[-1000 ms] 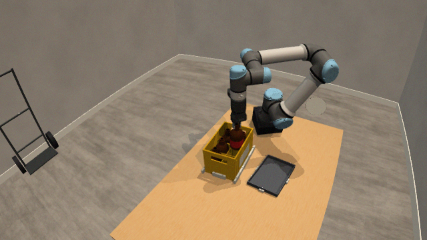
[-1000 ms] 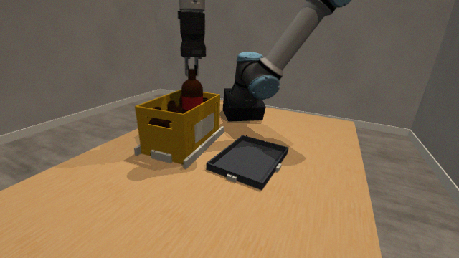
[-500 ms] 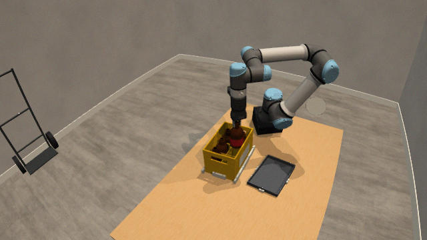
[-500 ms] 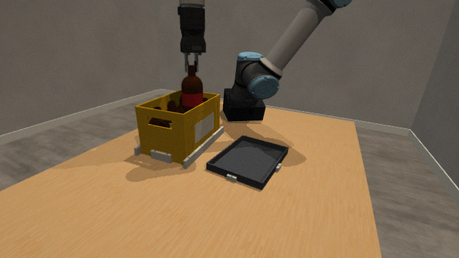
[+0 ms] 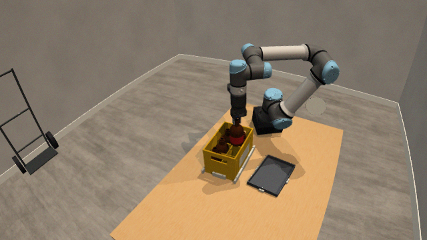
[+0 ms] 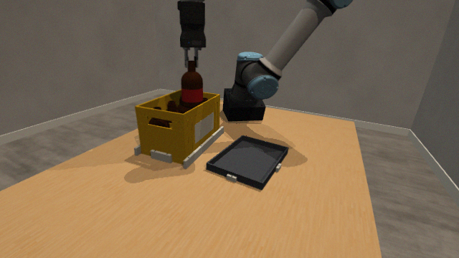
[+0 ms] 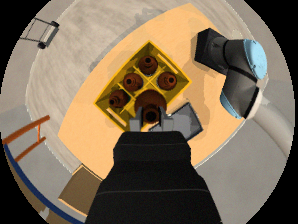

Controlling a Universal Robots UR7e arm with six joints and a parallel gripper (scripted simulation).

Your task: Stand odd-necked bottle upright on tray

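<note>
Now: hand 70 mm above the bottle. From my hand the other things lie so: yellow crate 10 mm ahead, 40 mm to the right, 230 mm below; then dark tray 20 mm behind, 230 mm to the left, 300 mm below.
</note>
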